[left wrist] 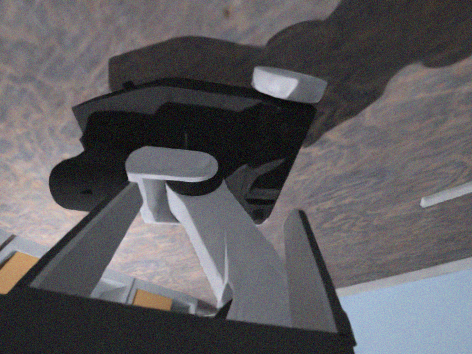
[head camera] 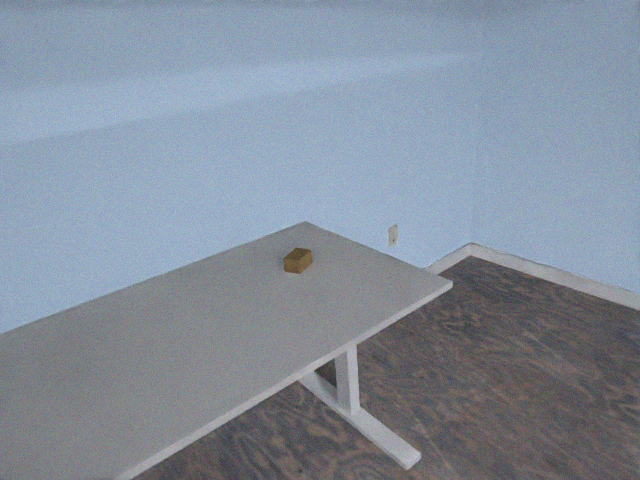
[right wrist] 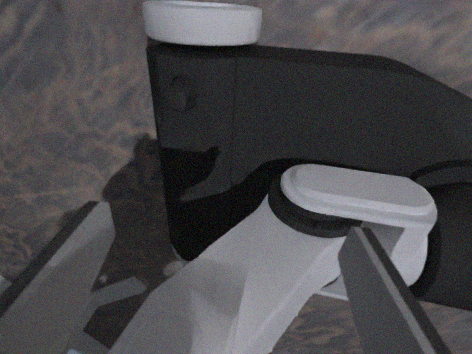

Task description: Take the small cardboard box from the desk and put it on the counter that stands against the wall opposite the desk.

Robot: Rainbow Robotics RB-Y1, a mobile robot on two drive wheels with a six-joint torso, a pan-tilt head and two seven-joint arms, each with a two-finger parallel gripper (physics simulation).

I see my left gripper (left wrist: 214, 204) and a white desk (head camera: 129, 378).
